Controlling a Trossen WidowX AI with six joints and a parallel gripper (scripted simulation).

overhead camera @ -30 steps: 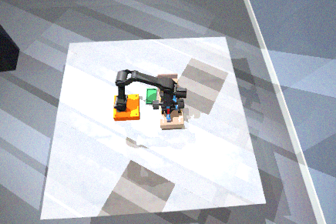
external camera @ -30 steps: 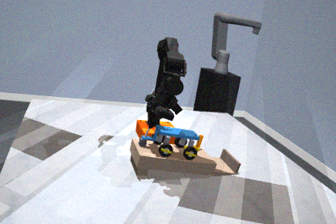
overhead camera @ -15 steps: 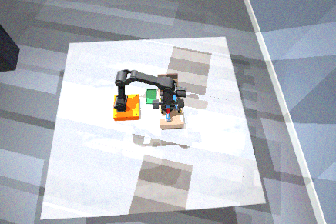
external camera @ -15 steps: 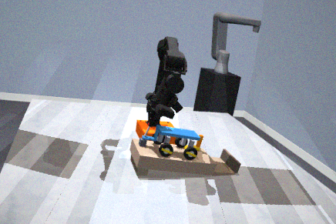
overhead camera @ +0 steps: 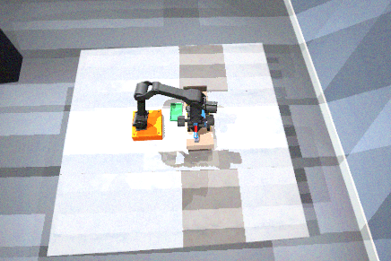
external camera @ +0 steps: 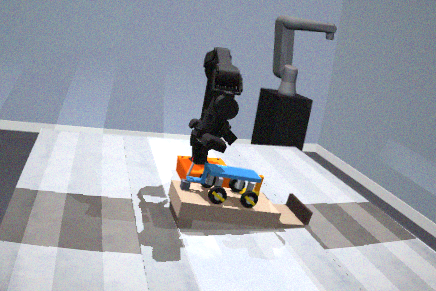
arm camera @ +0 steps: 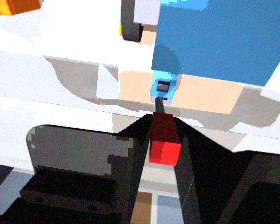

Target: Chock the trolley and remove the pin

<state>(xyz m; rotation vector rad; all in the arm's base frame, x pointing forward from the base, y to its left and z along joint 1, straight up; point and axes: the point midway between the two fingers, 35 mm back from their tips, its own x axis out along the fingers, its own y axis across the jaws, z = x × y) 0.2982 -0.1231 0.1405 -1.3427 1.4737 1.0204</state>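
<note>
Now: gripper tip 22 cm to the right of the green tray, 18 cm above it and 8 cm past it. Also, from my gripper tip: red-headed stop pin (right at my gripper tip); then blue trolley (10 cm to the left, 6 cm below, 3 cm ahead); then tan ramp (12 cm below, 10 cm to the left, 3 cm ahead).
</note>
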